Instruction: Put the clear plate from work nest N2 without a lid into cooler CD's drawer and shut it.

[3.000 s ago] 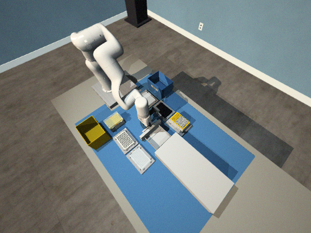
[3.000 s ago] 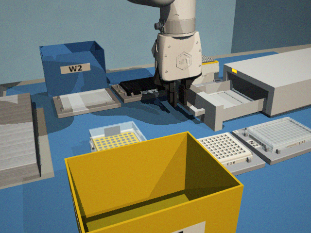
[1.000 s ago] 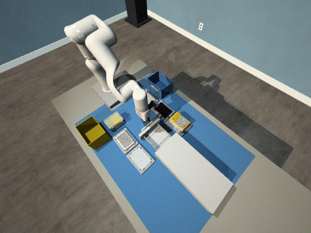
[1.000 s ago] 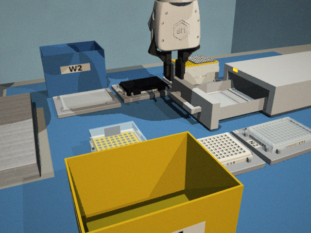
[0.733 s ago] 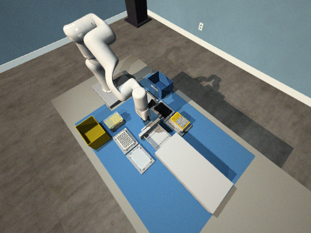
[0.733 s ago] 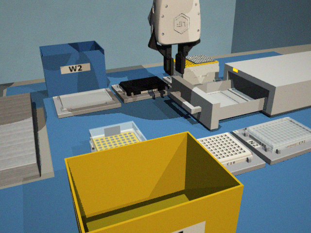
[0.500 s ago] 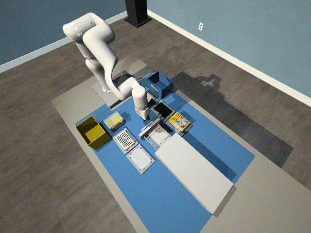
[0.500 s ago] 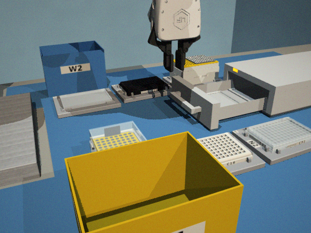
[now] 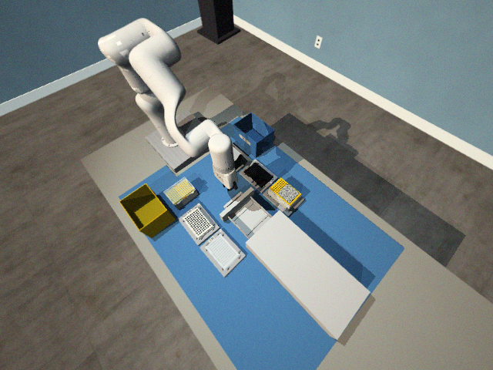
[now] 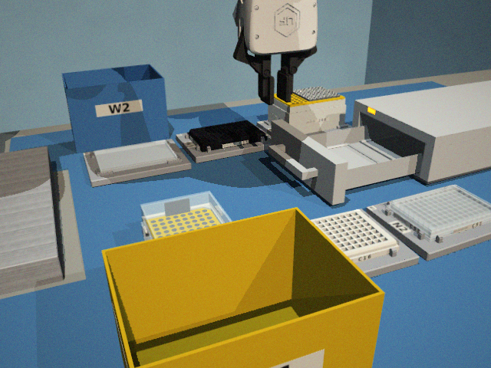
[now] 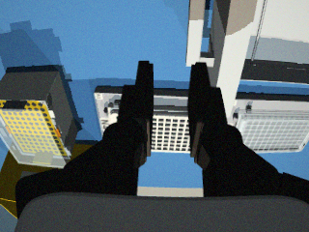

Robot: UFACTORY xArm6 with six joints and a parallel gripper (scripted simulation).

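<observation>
My gripper is now 200 mm to the left of the clear plate, 150 mm short of it and 140 mm above it. From my hand the other things lie so: black plate 190 mm to the left, 140 mm below, 10 mm ahead; then drawer 180 mm ahead, 130 mm below, 10 mm to the right; then white well plate 190 mm to the right, 140 mm below, 20 mm behind.
</observation>
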